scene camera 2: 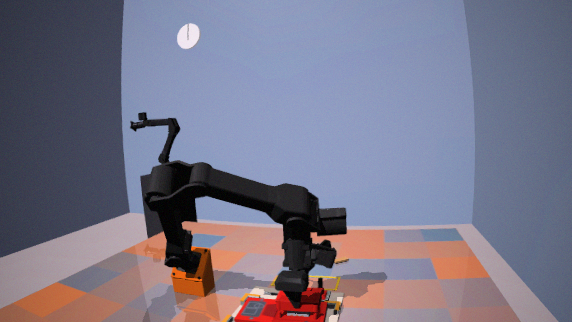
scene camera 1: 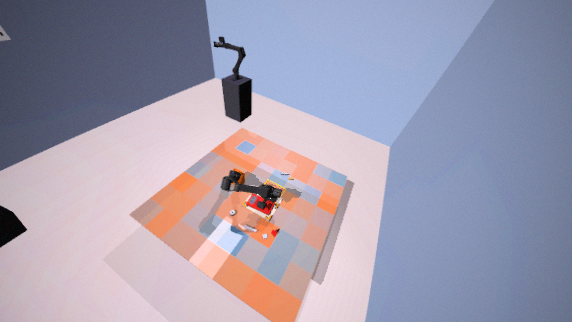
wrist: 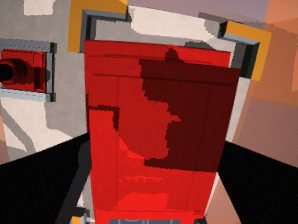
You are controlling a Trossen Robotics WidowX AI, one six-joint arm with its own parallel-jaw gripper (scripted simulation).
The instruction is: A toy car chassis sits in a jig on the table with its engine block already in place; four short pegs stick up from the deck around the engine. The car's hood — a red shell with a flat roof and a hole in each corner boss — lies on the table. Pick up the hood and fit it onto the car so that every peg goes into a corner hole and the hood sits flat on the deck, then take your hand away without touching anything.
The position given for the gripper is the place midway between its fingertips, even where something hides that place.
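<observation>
Scene camera 2 shows the gripper (scene camera 2: 299,299). In the wrist camera the gripper (wrist: 155,142) appears again, carrying a red hood (wrist: 157,128), and a white jig (wrist: 42,119) is visible as well.
</observation>
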